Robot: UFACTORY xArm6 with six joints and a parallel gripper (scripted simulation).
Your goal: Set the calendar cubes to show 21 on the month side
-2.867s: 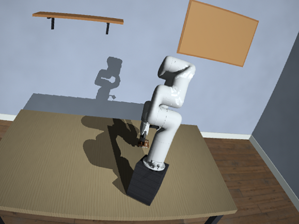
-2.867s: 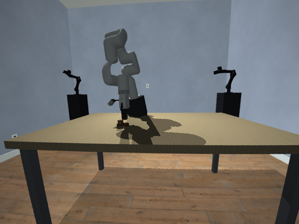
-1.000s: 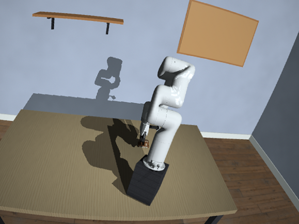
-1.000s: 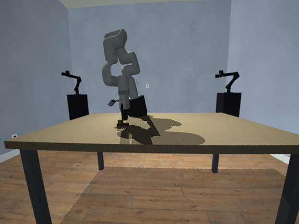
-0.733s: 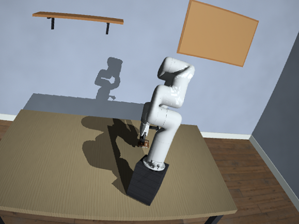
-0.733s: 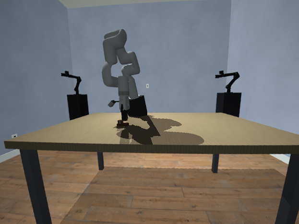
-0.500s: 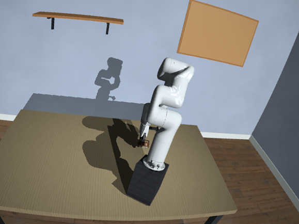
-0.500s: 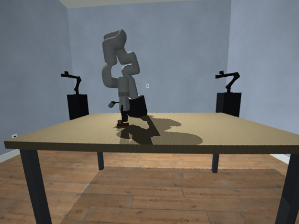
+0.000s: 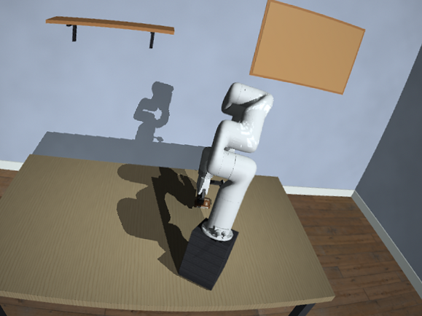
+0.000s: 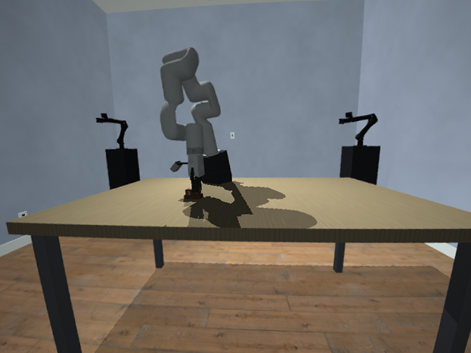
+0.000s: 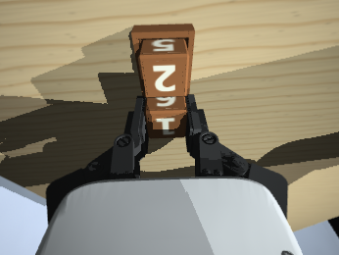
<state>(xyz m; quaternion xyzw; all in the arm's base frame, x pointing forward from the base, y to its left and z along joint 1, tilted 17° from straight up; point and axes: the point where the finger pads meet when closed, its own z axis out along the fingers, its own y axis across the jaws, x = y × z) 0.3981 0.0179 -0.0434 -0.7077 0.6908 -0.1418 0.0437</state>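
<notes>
The brown wooden tray is 40 mm below my hand and 20 mm to the right of it.
</notes>
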